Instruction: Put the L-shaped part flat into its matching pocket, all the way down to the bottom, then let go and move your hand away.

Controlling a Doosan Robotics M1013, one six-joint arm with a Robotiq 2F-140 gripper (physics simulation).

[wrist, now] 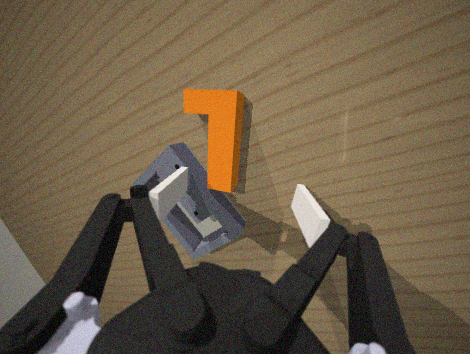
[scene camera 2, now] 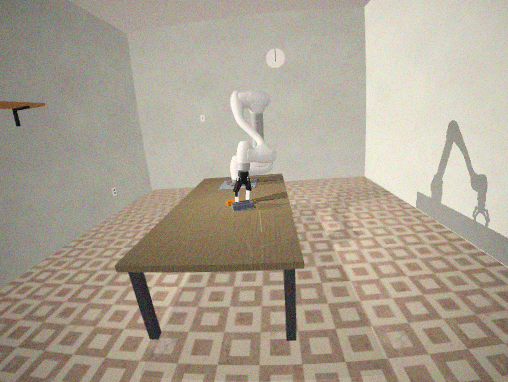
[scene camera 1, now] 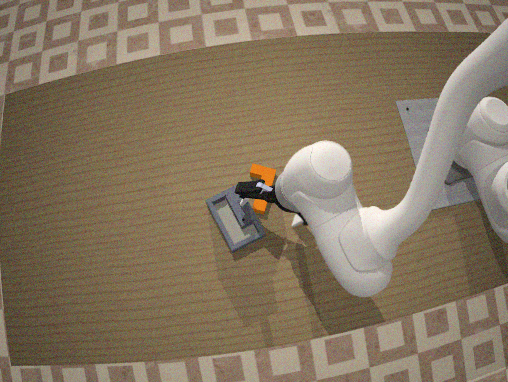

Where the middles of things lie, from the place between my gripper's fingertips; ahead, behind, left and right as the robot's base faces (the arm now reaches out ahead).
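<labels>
Relative to my hand, the orange L-shaped part (wrist: 225, 107) is 1 cm below and 6 cm to the right of it; the grey pocket block (scene camera 1: 239, 225) is 1 cm below my hand and 8 cm ahead of it.
</labels>
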